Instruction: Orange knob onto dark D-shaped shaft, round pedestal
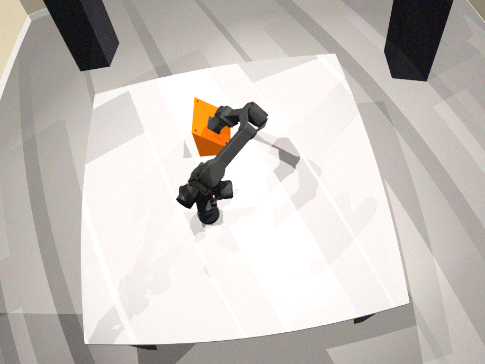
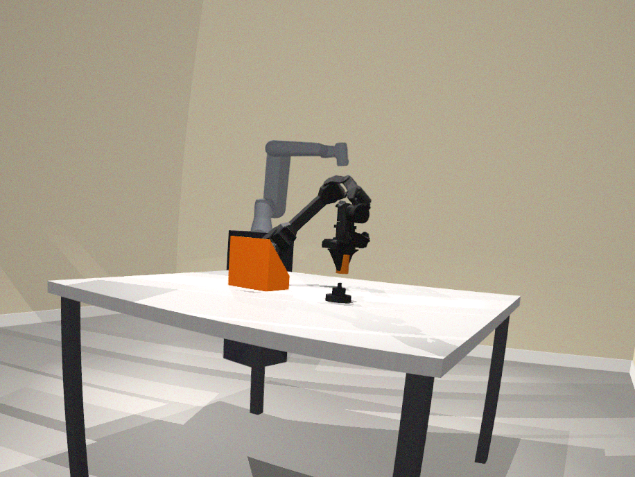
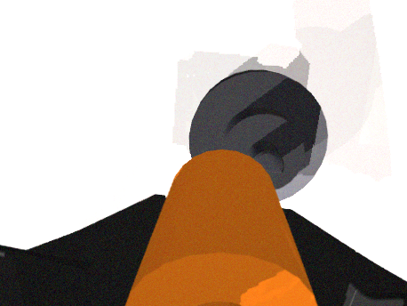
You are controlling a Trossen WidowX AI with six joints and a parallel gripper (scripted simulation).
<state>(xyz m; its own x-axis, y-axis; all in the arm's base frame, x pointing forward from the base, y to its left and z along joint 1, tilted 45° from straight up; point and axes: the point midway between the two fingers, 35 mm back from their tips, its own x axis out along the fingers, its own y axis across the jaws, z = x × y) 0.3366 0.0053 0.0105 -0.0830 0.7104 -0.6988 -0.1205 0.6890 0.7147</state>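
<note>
My gripper tip is 70 mm above the dark round pedestal, 20 mm to the left of it and 10 mm short of it. The rest, counted from my gripper tip: orange knob: 20 mm above.
</note>
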